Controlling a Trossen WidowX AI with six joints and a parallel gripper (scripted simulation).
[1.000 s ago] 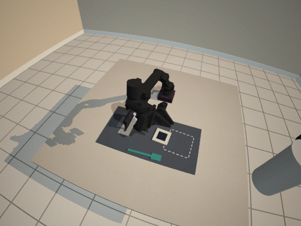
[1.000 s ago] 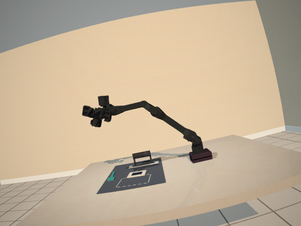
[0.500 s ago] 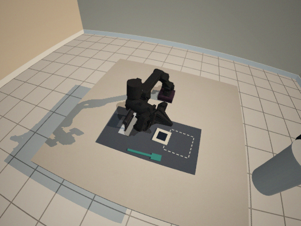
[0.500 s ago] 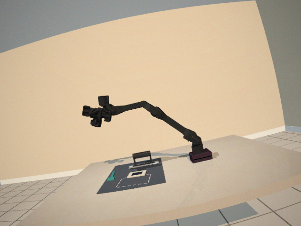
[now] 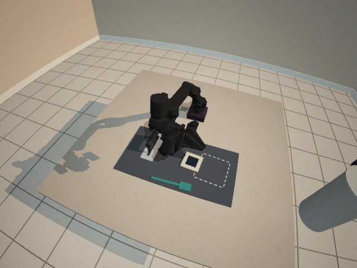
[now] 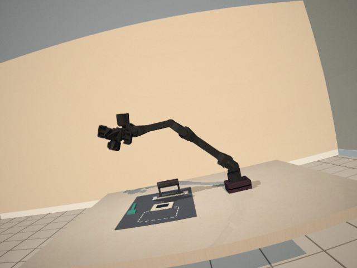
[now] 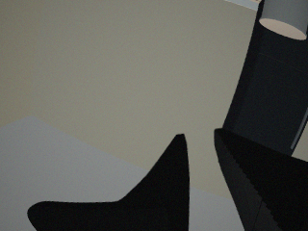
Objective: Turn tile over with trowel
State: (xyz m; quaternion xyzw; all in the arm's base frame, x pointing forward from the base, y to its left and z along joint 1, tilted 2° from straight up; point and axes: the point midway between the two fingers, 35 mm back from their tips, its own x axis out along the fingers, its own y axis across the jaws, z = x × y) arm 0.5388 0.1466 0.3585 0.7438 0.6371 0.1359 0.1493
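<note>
The trowel is 35 cm below my gripper tip, 32 cm to the right of it and 20 cm behind it. Round my gripper tip: tile (38 cm below, 18 cm behind, 7 cm to the right); then green flat tool (38 cm below, 10 cm to the right, 2 cm behind); then dark mat (41 cm below, 15 cm behind, 14 cm to the right).
</note>
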